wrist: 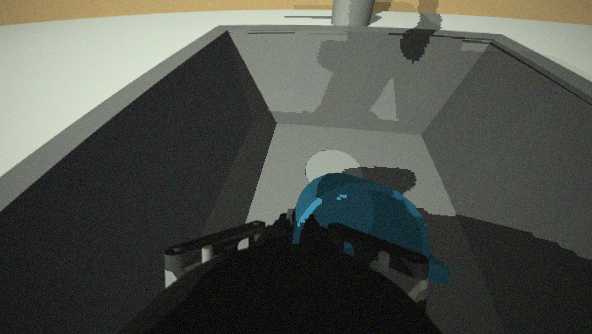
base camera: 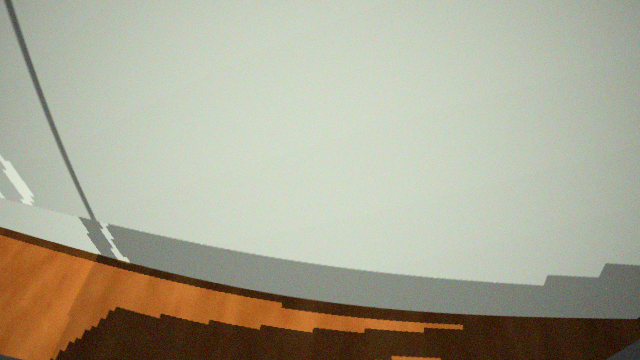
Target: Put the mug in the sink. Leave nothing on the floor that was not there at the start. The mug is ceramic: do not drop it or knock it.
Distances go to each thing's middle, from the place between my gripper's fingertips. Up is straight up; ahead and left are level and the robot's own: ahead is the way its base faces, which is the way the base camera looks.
The blue mug (wrist: 372, 208) lies 5 cm to the right of my hand, 1 cm behind it and 1 cm above it.
